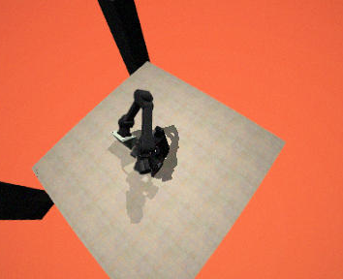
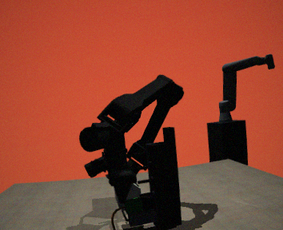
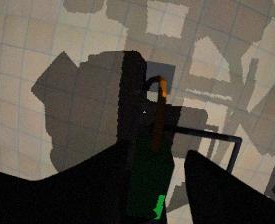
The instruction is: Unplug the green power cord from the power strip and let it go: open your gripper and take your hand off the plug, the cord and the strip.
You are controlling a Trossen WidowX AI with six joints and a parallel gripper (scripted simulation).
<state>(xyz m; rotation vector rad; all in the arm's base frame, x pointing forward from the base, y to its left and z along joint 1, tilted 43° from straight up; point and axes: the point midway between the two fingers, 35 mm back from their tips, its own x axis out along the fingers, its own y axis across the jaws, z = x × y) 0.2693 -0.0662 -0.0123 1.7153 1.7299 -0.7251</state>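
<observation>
Now: gripper tip 50 mm to the right of the green plug, 10 mm past it and 10 mm above it.
</observation>
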